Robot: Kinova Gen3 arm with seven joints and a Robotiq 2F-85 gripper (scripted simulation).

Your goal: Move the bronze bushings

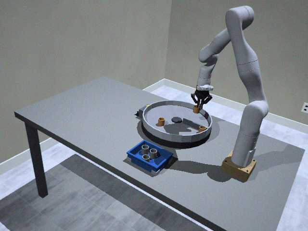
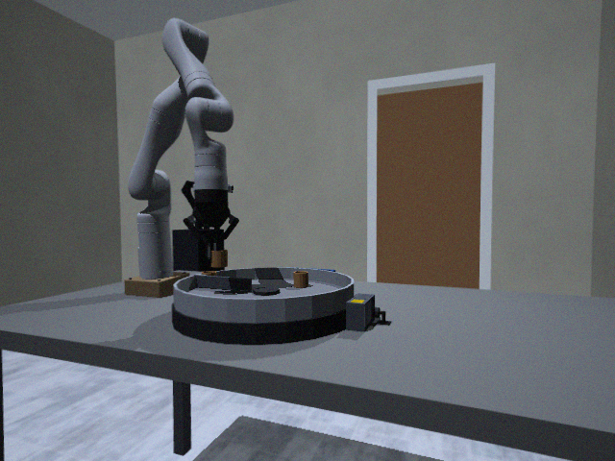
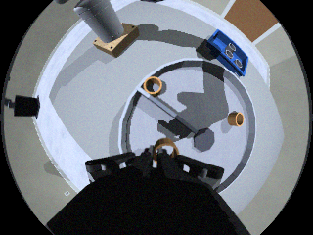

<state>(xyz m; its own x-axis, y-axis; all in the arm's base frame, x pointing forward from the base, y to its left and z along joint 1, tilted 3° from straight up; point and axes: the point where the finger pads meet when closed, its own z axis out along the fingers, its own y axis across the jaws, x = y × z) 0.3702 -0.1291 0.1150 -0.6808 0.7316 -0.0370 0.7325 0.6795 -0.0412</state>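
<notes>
Now: hand 110 mm above the turntable disc, 90 mm to the right of it and 90 mm short of it.
</notes>
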